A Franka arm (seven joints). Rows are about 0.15 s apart.
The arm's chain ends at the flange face. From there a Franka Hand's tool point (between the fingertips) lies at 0.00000 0.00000 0.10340 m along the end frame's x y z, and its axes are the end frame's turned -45 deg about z.
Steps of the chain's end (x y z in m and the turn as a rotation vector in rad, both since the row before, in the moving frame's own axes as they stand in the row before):
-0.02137 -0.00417 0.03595 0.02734 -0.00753 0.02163
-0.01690 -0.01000 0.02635 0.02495 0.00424 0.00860
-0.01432 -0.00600 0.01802 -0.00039 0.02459 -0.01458
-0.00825 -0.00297 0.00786 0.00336 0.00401 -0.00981
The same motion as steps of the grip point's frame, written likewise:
-0.01069 -0.02059 0.03591 0.02466 0.01401 0.02163
-0.00274 -0.02053 0.02632 0.01464 0.02064 0.00860
-0.00410 -0.01256 0.01799 -0.01766 0.01711 -0.01458
-0.00319 -0.00789 0.00786 -0.00046 0.00521 -0.00981

